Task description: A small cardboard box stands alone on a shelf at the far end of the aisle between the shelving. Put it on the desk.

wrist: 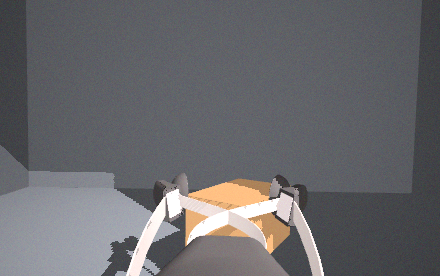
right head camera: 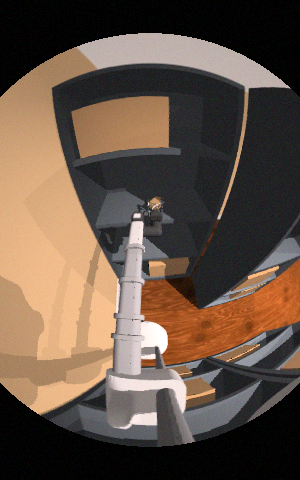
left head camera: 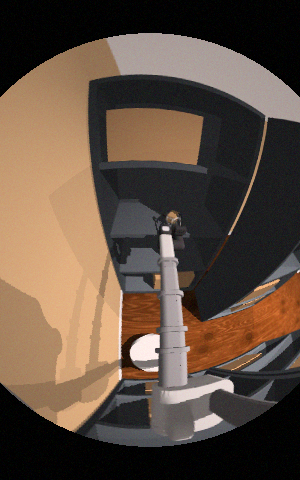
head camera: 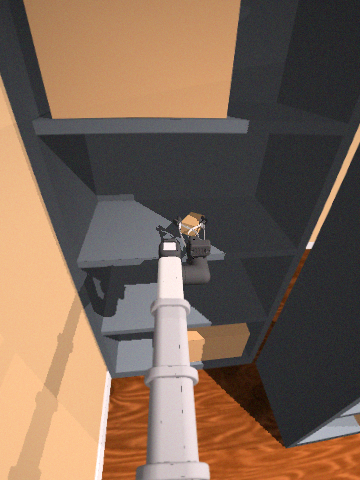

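Where they show: gripper, between the fingertips: (wrist: 231, 189) (right head camera: 154, 199) (left head camera: 171, 213) (head camera: 190, 218); robot's base, origin of its link: (right head camera: 147, 339) (left head camera: 150, 351).
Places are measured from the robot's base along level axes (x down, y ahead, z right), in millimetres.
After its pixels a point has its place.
The small cardboard box (head camera: 192, 223) @(x -1046, y 833, z 89 mm) (left head camera: 172, 217) @(x -1041, y 823, z 84 mm) (right head camera: 156, 203) @(x -1040, y 825, z 97 mm) (wrist: 237, 192) @(x -1046, y 857, z 89 mm) is between the two fingertips, turned with a corner towards the wrist. My gripper (head camera: 191, 221) @(x -1044, y 874, z 83 mm) (wrist: 231, 189) @(x -1044, y 874, z 83 mm) is shut on it, with a dark pad against each side. Gripper and box are inside the middle bay of the dark shelving, over the shelf (head camera: 117, 232) @(x -963, y 894, z -216 mm) (wrist: 45, 225) @(x -963, y 965, z -171 mm). The box appears slightly raised, but its underside and any gap below it are hidden by the fingers and wrist. The desk does not show in these views.
A large carton (head camera: 135, 60) @(x -1541, y 754, z -75 mm) sits on the shelf above. Cartons (head camera: 225, 340) @(x -275, y 783, z 321 mm) stand on the lowest shelf. A tan wall (head camera: 30, 320) @(x -997, y 454, z -363 mm) is close at the left, and another dark shelving unit (head camera: 320, 325) @(x -747, y 569, z 584 mm) stands at the right. The arm (head camera: 172, 390) @(x -1158, y 228, z 2 mm) extends over the wooden floor.
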